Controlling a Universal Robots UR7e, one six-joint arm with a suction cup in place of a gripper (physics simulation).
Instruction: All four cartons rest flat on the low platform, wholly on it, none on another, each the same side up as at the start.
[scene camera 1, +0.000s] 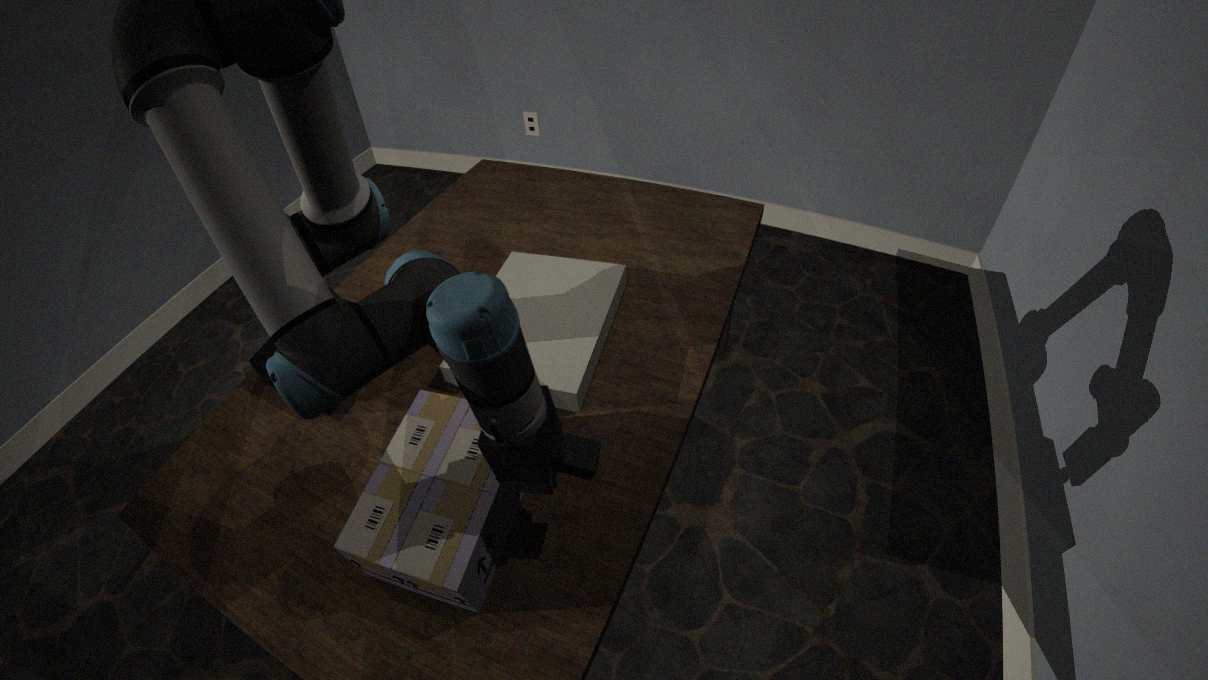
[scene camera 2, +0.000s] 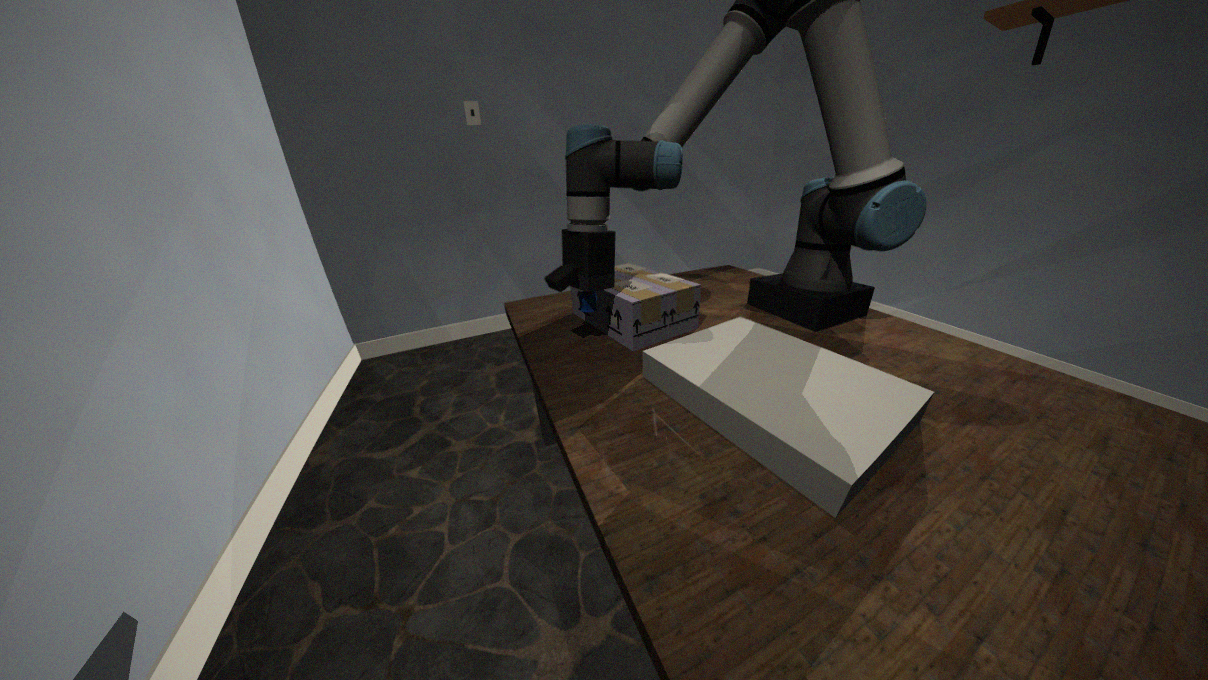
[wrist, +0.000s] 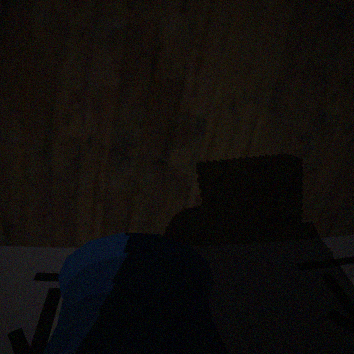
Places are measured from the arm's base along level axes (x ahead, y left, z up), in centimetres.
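Pixels of known places: hand, its tool point: (scene camera 2: 588, 309) (wrist: 136, 291); arm's base, origin of its link: (scene camera 2: 815, 283).
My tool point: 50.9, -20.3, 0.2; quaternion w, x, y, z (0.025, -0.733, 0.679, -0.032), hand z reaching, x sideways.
Ahead of a thing's pixels: the offset from my tool point to its top centre, as dx, dy, dz. "*": to the spot under its first point. Level surfaces: height alone.
Several cartons {-18.1, -10.0, +2.7} (scene camera 1: 421, 497) {-8.7, +2.6, +2.7} (scene camera 2: 651, 306), taped and labelled, stand packed together in one block on the wooden table {dz -7.2} (scene camera 1: 626, 219) (scene camera 2: 736, 548), near its edge. The low white platform {-10.9, +33.4, -2.4} (scene camera 1: 568, 321) (scene camera 2: 780, 394) lies bare beside them. My suction cup (scene camera 2: 588, 304) (wrist: 88, 281) hangs low beside the block's side face, close to the table top, on the side towards the table edge. In scene camera 1 the dark tool body {* -4.6, -3.7, -6.8} (scene camera 1: 512, 522) hides the cup. The wrist view shows the carton's side with arrow marks {* -4.2, +5.4, -3.5} (wrist: 21, 298) next to the cup. Nothing hangs from the cup.
The arm's base (scene camera 2: 809, 300) stands on the table behind the platform. The table edge runs just past the cartons, with a dark stone floor (scene camera 1: 846, 439) (scene camera 2: 429, 512) below. Blue walls close the room.
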